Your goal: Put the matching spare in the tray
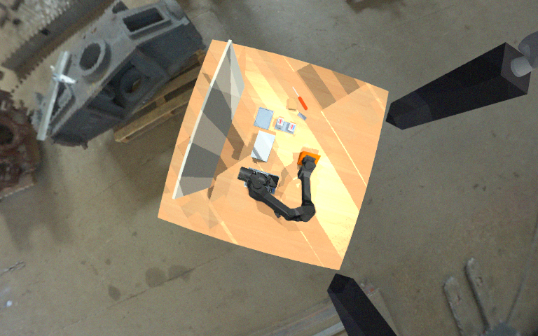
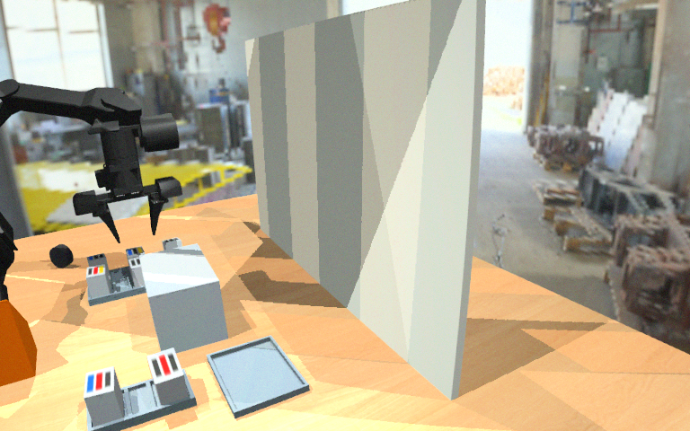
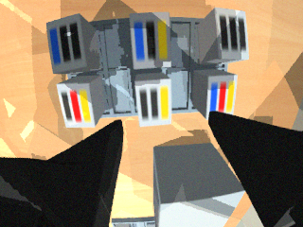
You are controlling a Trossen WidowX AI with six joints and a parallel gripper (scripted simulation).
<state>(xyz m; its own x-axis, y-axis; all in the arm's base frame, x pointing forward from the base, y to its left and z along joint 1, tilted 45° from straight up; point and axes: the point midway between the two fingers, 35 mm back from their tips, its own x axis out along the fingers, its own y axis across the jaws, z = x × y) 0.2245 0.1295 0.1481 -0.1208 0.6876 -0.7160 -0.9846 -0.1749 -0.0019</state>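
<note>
Right now the rack is 1 cm behind my gripper tip, 3 cm to the left of it and 9 cm below it. Round my gripper tip: mounted unit: 6 cm ahead, 16 cm to the right, 5 cm below; then wall panel: 31 cm ahead, 15 cm to the right, 13 cm above; then black puck: 18 cm behind, 18 cm to the left, 7 cm below.
</note>
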